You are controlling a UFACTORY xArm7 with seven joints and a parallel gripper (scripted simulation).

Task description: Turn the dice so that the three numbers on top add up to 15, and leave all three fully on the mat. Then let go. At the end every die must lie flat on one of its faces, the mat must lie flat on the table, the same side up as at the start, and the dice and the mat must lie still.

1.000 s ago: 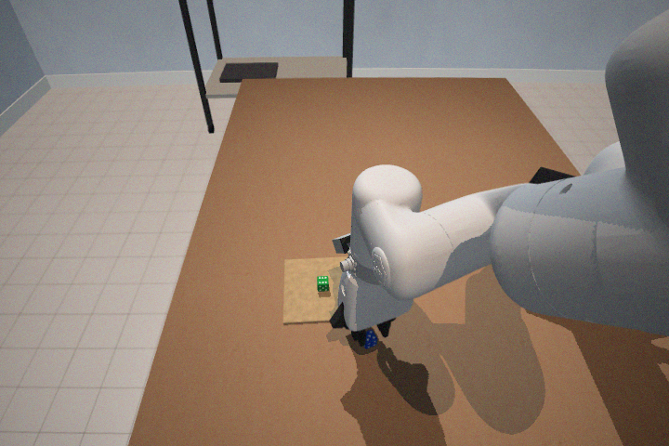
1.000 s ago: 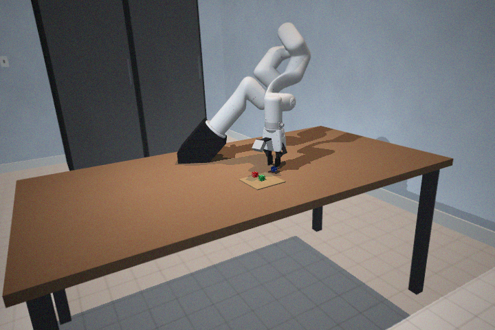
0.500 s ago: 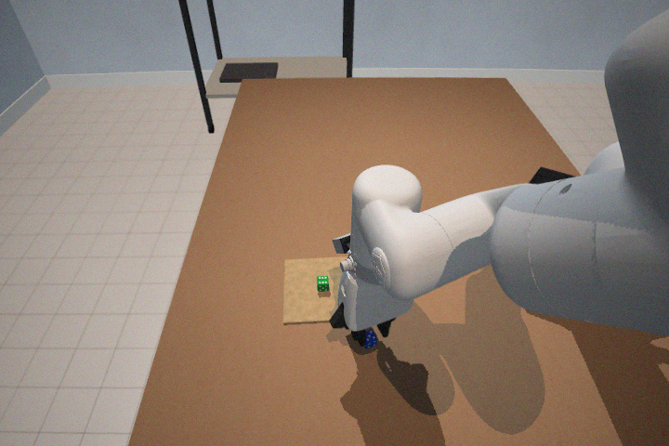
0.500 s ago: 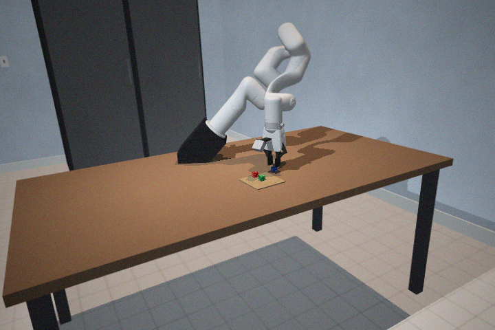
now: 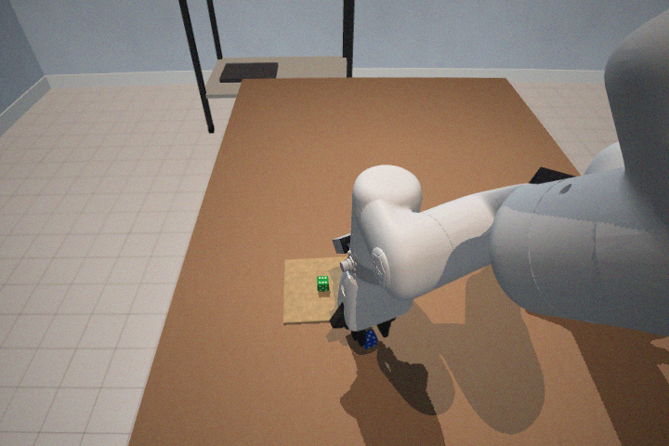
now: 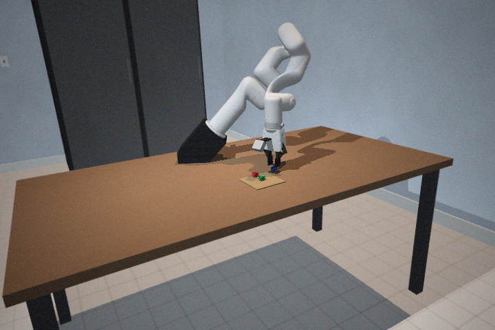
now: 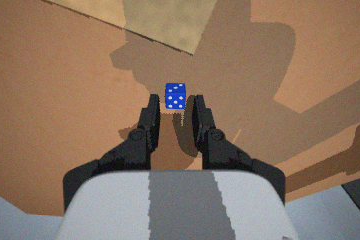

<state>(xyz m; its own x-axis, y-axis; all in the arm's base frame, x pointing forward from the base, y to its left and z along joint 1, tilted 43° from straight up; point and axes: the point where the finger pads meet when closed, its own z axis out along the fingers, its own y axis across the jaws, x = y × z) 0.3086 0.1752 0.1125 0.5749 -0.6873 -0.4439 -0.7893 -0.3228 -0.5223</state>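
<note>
Now: the blue die 40 mm below my hand. The rest, counted from my hand: tan mat 100 mm ahead, 90 mm to the right, 40 mm below; then green die 100 mm ahead, 90 mm to the right, 30 mm below; then red die 50 mm ahead, 100 mm to the right, 30 mm below.
</note>
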